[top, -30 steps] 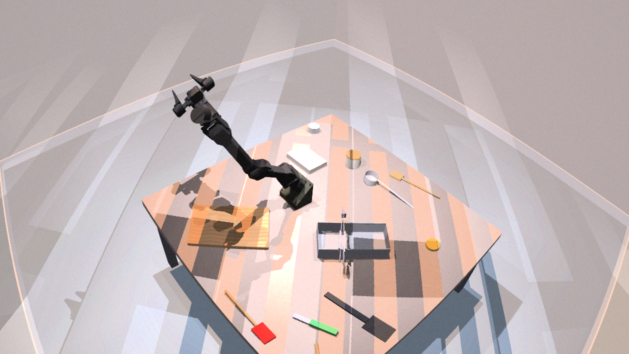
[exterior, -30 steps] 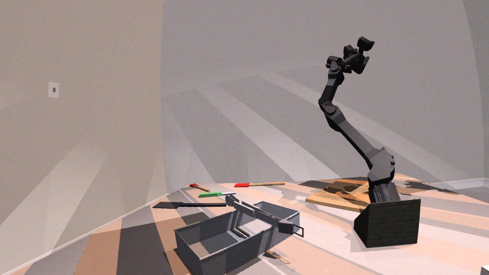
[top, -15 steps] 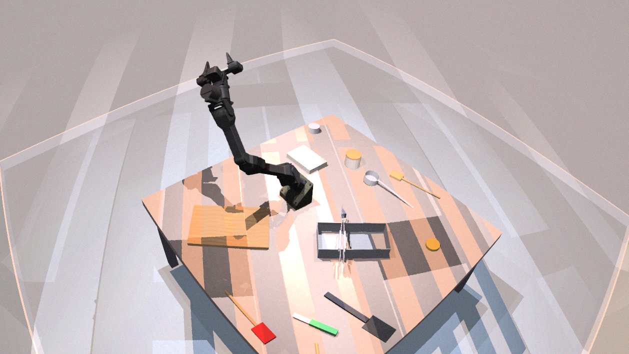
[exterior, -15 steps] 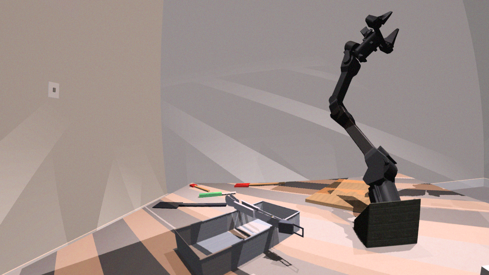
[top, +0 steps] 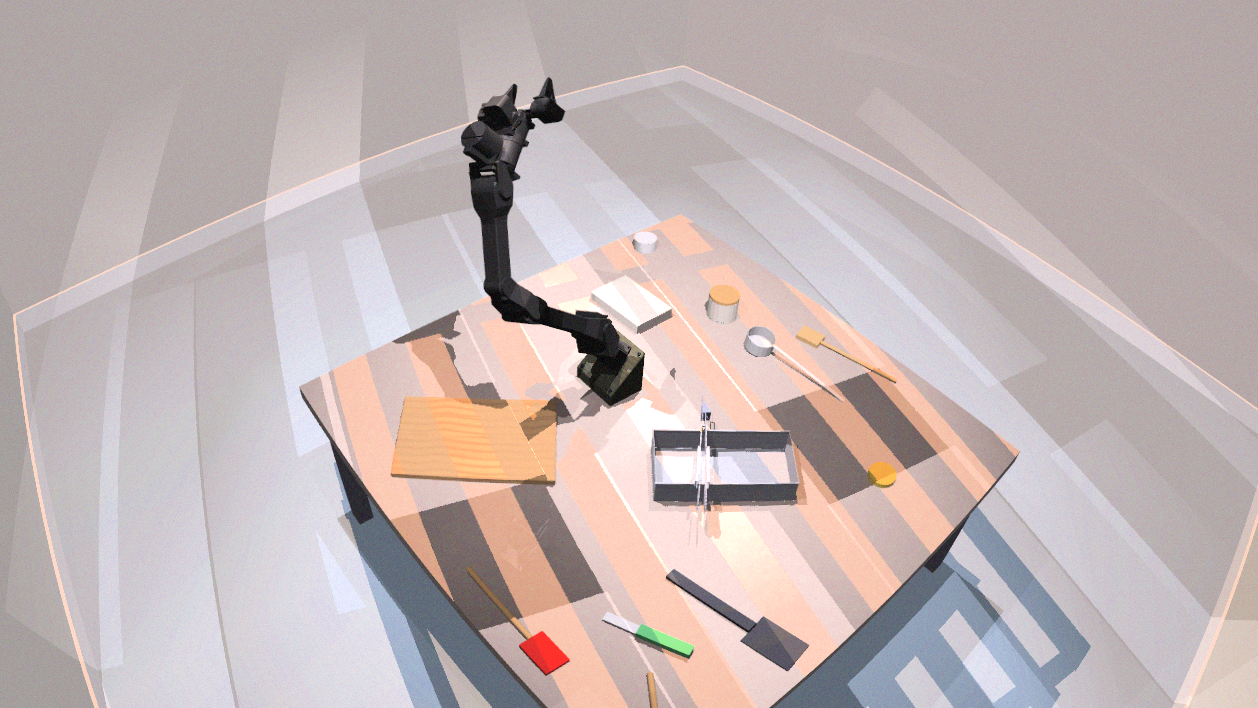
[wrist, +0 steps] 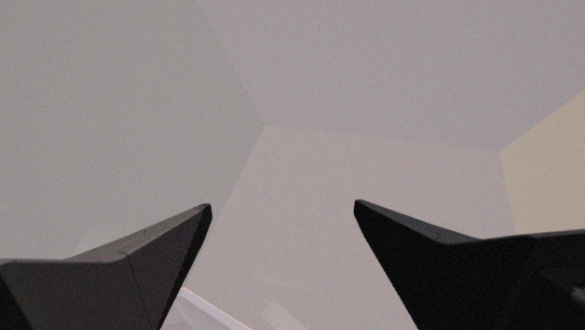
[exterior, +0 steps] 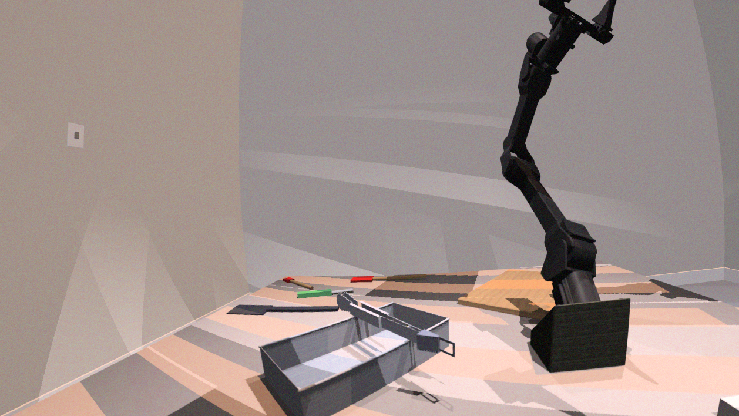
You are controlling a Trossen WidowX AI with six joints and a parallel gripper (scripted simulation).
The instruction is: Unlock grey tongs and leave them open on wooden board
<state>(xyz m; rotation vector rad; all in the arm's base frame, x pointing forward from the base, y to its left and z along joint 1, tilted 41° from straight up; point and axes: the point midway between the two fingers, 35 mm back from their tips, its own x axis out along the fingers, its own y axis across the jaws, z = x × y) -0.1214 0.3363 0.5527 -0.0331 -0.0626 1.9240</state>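
The grey roasting tin lies 700 mm below my gripper tip, 560 mm ahead of it and 50 mm to the left of it. The rest, counted from my gripper tip: white block 710 mm below, 310 mm to the left, 30 mm ahead; wooden board 720 mm below, 280 mm to the right, 130 mm ahead; yellow lock piece 660 mm below, 480 mm ahead, 60 mm to the left.
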